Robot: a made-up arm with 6 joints. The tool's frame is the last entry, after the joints.
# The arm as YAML. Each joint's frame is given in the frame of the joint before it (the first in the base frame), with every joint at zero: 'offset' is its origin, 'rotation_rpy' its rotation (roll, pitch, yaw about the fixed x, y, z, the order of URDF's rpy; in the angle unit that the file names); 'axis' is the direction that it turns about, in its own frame. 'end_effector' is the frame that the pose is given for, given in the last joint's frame.
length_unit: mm
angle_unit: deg
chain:
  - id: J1
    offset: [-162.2, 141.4, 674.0]
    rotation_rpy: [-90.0, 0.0, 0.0]
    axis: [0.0, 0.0, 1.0]
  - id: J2
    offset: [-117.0, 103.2, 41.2]
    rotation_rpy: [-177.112, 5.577, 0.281]
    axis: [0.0, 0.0, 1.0]
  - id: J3
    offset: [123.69, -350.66, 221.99]
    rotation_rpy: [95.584, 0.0, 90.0]
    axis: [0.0, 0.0, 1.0]
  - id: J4
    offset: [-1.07, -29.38, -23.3]
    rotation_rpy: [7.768, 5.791, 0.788]
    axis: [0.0, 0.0, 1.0]
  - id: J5
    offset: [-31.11, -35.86, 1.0]
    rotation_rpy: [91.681, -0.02, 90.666]
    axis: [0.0, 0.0, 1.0]
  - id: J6
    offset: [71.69, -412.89, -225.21]
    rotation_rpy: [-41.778, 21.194, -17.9]
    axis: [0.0, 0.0, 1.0]
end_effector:
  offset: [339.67, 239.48, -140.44]
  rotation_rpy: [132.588, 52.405, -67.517]
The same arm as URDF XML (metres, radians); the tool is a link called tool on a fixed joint. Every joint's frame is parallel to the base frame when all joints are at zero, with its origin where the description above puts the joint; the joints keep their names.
<robot name="arm">
<link name="base"/>
<link name="link1"/>
<link name="link2"/>
<link name="link3"/>
<link name="link4"/>
<link name="link5"/>
<link name="link6"/>
<link name="tool"/>
<joint name="J1" type="continuous"><parent link="base"/><child link="link1"/><origin xyz="-0.1622 0.1414 0.6740" rpy="0.0000 0.0000 0.0000"/><axis xyz="0 1 0"/></joint>
<joint name="J2" type="continuous"><parent link="link1"/><child link="link2"/><origin xyz="-0.1170 0.0412 -0.1032" rpy="0.0000 0.0000 0.0000"/><axis xyz="-0.0973 -0.994003 -0.0499"/></joint>
<joint name="J3" type="continuous"><parent link="link2"/><child link="link3"/><origin xyz="0.1015 -0.2151 -0.3619" rpy="0.0000 0.0000 0.0000"/><axis xyz="1 0 0"/></joint>
<joint name="J4" type="continuous"><parent link="link3"/><child link="link4"/><origin xyz="-0.0233 0.0294 0.0004" rpy="0.0000 0.0000 0.0000"/><axis xyz="0.985768 0.128496 0.108397"/></joint>
<joint name="J5" type="continuous"><parent link="link4"/><child link="link5"/><origin xyz="-0.0007 0.0376 -0.0290" rpy="0.0000 0.0000 0.0000"/><axis xyz="-0.128202 -0.078801 0.988613"/></joint>
<joint name="J6" type="continuous"><parent link="link5"/><child link="link6"/><origin xyz="-0.3670 -0.1054 -0.2838" rpy="0.0000 0.0000 0.0000"/><axis xyz="0.51501 -0.441209 0.734915"/></joint>
<joint name="tool_fixed" type="fixed"><parent link="link6"/><child link="tool"/><origin xyz="0.0922 -0.2032 -0.3777" rpy="1.5843 0.4138 3.0765"/></joint>
</robot>

